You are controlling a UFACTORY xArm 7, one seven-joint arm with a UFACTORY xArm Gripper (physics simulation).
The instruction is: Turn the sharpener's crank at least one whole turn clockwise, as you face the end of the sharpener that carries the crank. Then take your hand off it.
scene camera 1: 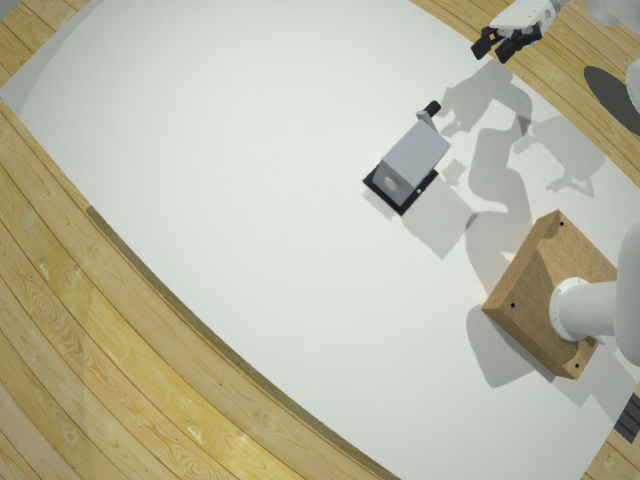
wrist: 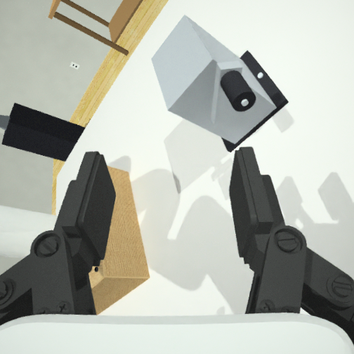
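Where they show: gripper, between the fingertips: (scene camera 1: 486, 55); arm's base, origin of its link: (scene camera 1: 573, 309).
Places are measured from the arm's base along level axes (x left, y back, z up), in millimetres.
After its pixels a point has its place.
Observation:
The grey sharpener (scene camera 1: 416, 152) {x 12, y -440, z 46 mm} (wrist: 192, 70) stands on its black base plate (scene camera 1: 402, 209) {x 68, y -396, z -74 mm} (wrist: 272, 87) on the white table. Its crank shows as a grey arm with a black cylindrical handle (scene camera 1: 432, 107) {x -89, y -474, z 41 mm} (wrist: 237, 90) at the end face; in the wrist view the handle lies near the upper edge of that face. My gripper (scene camera 1: 492, 50) {x -205, y -454, z 128 mm} (wrist: 170, 170) is open and empty. It is apart from the handle, beyond the crank end of the sharpener, toward the upper right in the scene view.
A wooden block (scene camera 1: 568, 253) {x -80, y -78, z 3 mm} (wrist: 125, 230) carries a white arm base at the right of the scene view. The white table top (scene camera 1: 232, 180) {x 246, y -689, z -82 mm} surrounds the sharpener, with the arm's shadows on it. A wooden floor (scene camera 1: 77, 310) lies beyond the table edge.

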